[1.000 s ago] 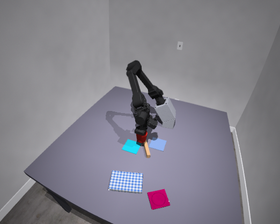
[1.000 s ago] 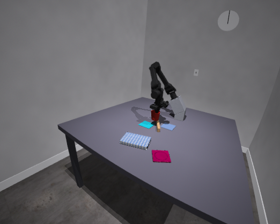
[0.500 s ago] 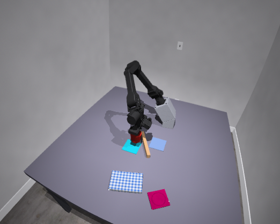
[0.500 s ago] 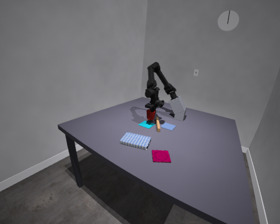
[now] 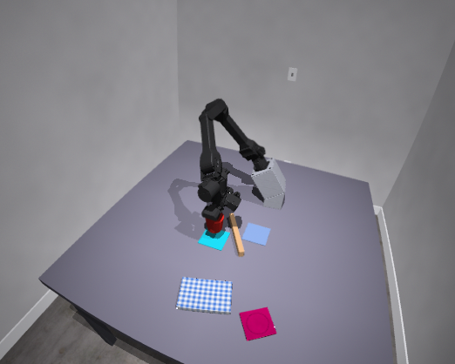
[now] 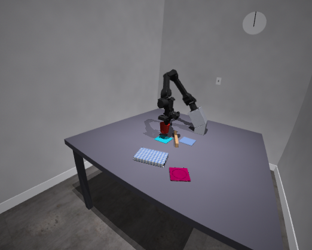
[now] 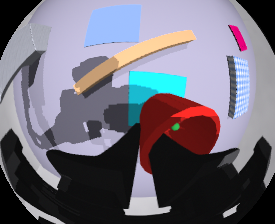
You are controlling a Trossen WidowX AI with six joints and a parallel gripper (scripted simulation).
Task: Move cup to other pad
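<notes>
My hand is 50 mm above the red cup and 30 mm short of it. Round my hand: wooden bar (120 mm below, 80 mm to the left, 20 mm behind); cyan pad (140 mm below, 30 mm ahead); green marble (60 mm below, 50 mm ahead, 10 mm to the right).
</notes>
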